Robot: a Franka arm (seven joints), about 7 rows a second.
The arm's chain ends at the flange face. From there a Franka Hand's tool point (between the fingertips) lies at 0.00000 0.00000 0.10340 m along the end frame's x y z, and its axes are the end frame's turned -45 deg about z.
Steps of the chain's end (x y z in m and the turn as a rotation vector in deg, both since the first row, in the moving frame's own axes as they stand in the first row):
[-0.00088 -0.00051 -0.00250 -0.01 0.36 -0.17]
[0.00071 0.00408 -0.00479 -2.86 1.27 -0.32]
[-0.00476 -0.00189 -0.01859 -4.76 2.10 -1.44]
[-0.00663 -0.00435 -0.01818 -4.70 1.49 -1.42]
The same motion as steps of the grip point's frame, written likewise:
[0.00019 -0.00051 -0.00250 -0.26 0.25 -0.17]
[-0.00440 0.00866 -0.00494 -2.92 -1.12 -0.32]
[-0.00531 0.00408 -0.01902 -4.85 -1.88 -1.44]
[-0.00561 0.00018 -0.01856 -4.38 -2.27 -1.42]

